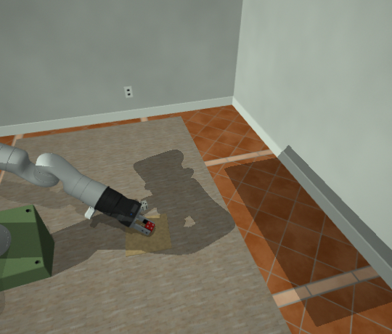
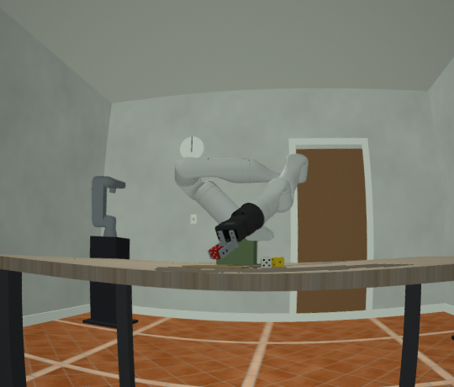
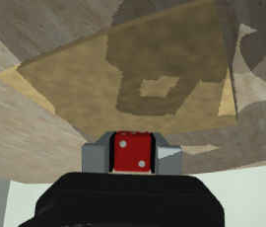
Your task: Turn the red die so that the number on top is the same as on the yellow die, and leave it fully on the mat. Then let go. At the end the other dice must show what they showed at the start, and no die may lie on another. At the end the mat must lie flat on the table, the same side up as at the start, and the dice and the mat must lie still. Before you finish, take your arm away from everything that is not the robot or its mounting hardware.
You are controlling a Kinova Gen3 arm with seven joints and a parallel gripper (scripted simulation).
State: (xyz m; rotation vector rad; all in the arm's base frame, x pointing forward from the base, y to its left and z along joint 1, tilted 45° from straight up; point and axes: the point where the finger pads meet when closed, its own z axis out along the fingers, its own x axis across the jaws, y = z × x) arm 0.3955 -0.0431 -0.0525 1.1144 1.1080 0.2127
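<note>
Right now the red die is 1 cm ahead of my hand. Also, from my hand: tan mat: 4 cm below; then white die: 12 cm to the left, 3 cm below; then yellow die: 14 cm to the left, 7 cm behind, 3 cm below.
</note>
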